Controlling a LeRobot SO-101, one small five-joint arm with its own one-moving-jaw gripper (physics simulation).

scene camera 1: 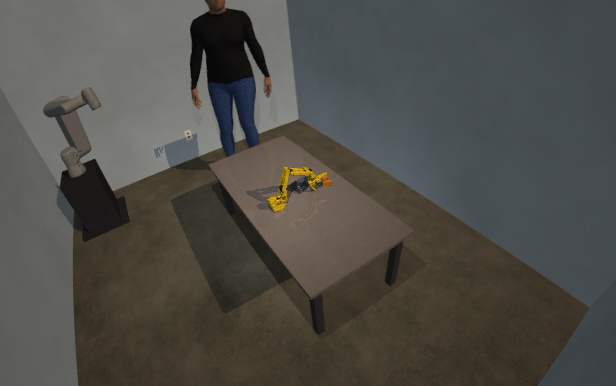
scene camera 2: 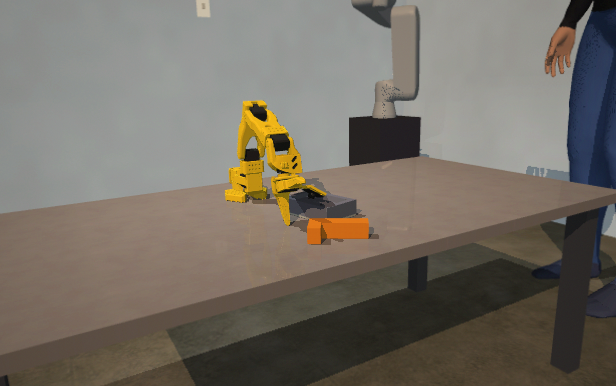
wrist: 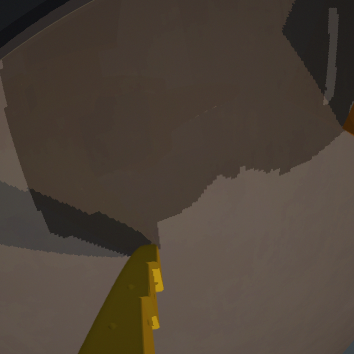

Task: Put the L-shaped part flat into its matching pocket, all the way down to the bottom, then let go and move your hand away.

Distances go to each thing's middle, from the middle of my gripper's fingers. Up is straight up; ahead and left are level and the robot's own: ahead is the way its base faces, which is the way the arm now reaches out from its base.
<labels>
Right now my hand is 8 cm short of the orange L-shaped part (scene camera 2: 318,228), 8 cm above it and 4 cm to the right of it. Also, from my hand: grey pocket block (scene camera 2: 330,206): 10 cm to the left, 8 cm below, 7 cm behind.
</labels>
